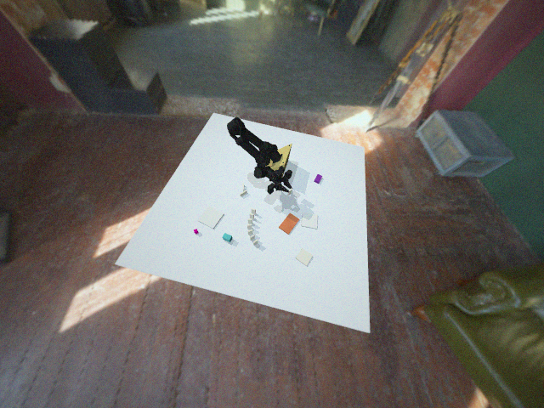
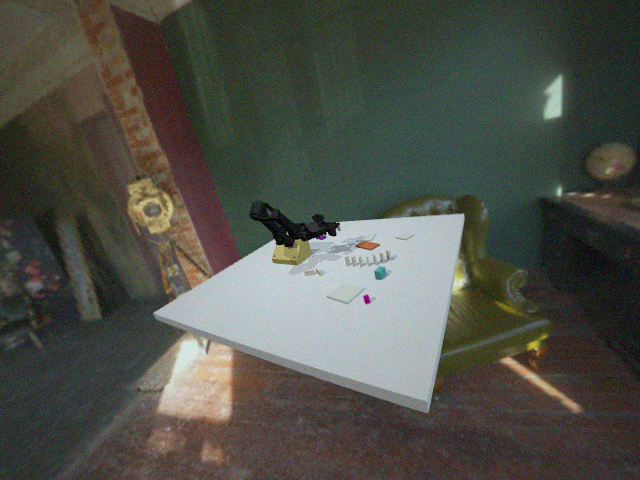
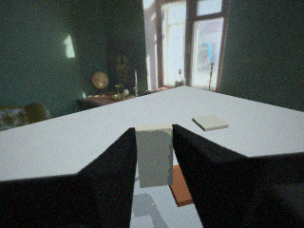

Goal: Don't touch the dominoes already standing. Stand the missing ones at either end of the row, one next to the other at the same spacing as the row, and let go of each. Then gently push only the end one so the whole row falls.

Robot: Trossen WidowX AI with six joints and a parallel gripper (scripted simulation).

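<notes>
Now: the orange tile 12 cm ahead of my gripper tip, 5 cm to the left of it and 15 cm below it. Also, from my gripper tip: teal block: 34 cm ahead, 25 cm to the right, 14 cm below; then purple block: 28 cm behind, 15 cm to the left, 15 cm below; then white tile: 26 cm ahead, 40 cm to the right, 16 cm below.
</notes>
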